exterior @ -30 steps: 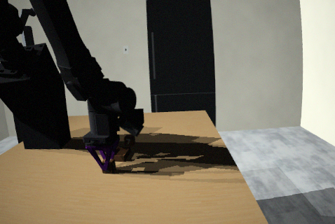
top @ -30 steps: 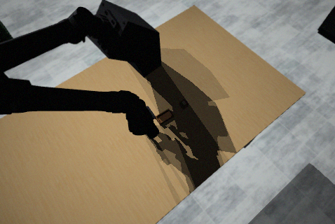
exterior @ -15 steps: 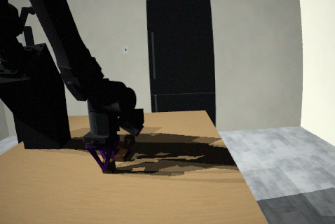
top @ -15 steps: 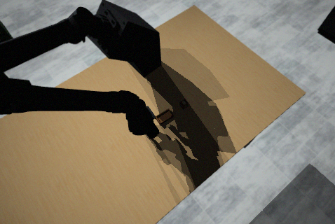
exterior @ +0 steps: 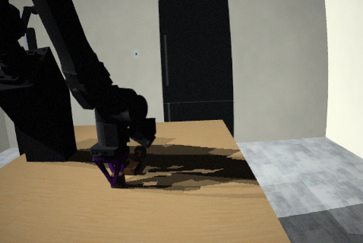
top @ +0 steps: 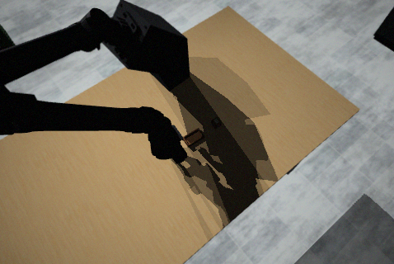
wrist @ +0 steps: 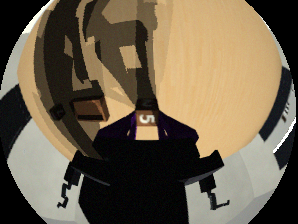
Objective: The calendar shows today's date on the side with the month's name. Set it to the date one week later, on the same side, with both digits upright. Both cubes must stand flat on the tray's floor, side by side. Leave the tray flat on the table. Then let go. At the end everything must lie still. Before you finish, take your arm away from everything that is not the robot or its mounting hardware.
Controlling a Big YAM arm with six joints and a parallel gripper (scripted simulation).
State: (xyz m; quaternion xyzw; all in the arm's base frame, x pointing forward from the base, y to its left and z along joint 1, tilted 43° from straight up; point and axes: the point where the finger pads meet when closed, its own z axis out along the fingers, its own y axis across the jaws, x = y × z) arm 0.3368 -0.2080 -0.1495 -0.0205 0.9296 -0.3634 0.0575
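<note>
Right now my hand is 10 mm short of the brown tray, 100 mm to the right of it and 10 mm above it.
</note>
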